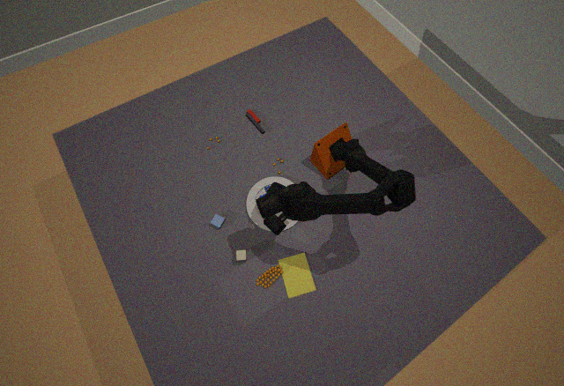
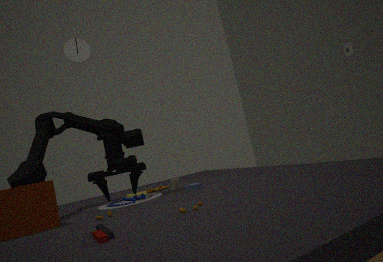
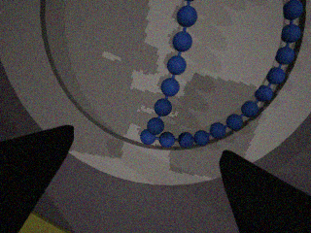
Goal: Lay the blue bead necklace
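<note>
Now: gripper tip 6 cm to the left of the round white bead board, 1 cm short of it and 1 cm above it. Also, from my gripper tip: cream cube 20 cm ahead, 1 cm to the left; yellow sheet 16 cm to the left, 10 cm ahead, 2 cm below; light blue cube 20 cm ahead, 13 cm to the right, 1 cm below.
</note>
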